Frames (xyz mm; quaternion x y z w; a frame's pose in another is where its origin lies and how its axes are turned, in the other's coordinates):
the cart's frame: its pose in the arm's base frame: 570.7 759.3 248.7 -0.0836 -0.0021 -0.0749 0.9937
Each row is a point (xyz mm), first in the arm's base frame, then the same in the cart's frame.
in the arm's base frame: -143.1 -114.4 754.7
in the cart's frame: -567.6 -1042.1 347.5
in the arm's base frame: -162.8 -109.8 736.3
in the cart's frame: -588.1 -1037.5 330.0
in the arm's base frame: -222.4 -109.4 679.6
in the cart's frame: -648.0 -1036.6 273.7
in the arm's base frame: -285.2 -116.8 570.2
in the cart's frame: -710.8 -1035.0 164.0
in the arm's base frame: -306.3 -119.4 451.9
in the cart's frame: -733.3 -1021.1 46.8
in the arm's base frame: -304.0 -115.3 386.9
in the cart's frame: -732.7 -1006.0 -16.6
